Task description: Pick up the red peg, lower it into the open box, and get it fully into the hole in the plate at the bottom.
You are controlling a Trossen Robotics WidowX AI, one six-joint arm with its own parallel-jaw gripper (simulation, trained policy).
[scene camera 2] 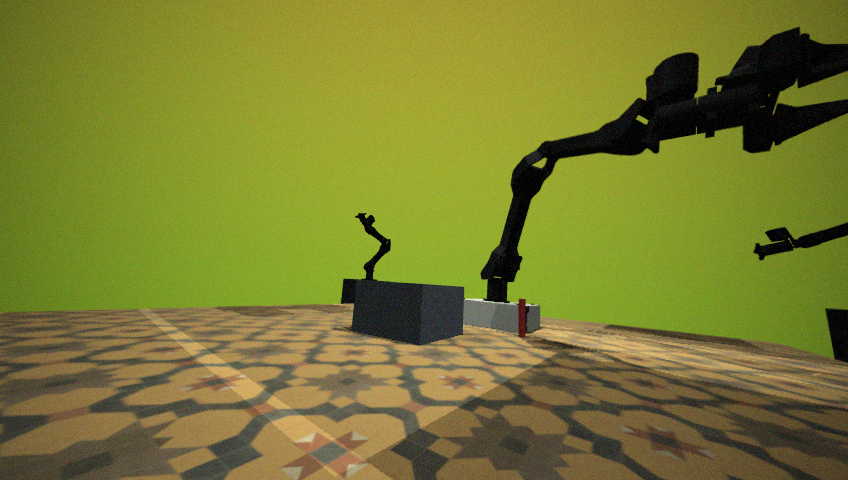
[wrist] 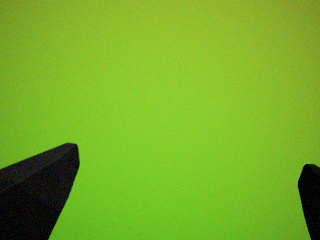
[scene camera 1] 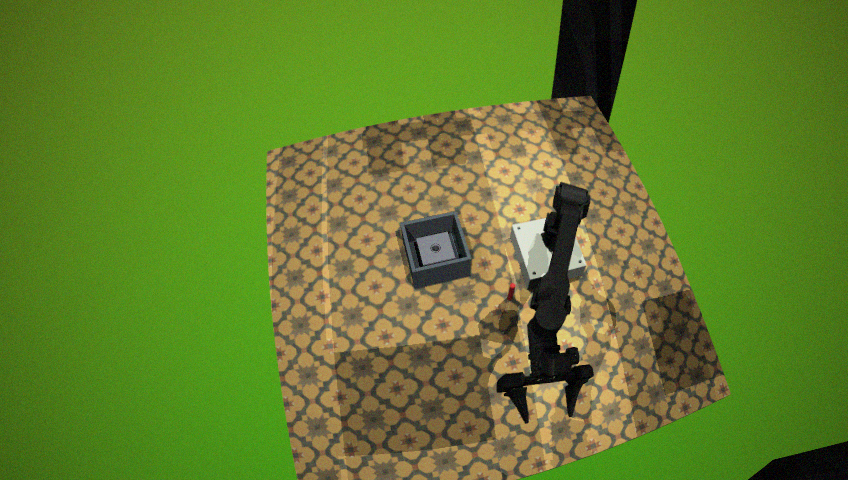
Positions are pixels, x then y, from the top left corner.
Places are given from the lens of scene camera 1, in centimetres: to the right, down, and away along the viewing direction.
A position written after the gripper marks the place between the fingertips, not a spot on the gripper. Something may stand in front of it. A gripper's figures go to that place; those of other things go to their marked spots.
gripper (scene camera 1: 549, 420): 24, 34, 85
dark box (scene camera 1: 460, 268): 10, 8, 141
grey plate (scene camera 1: 437, 248): 4, 2, 146
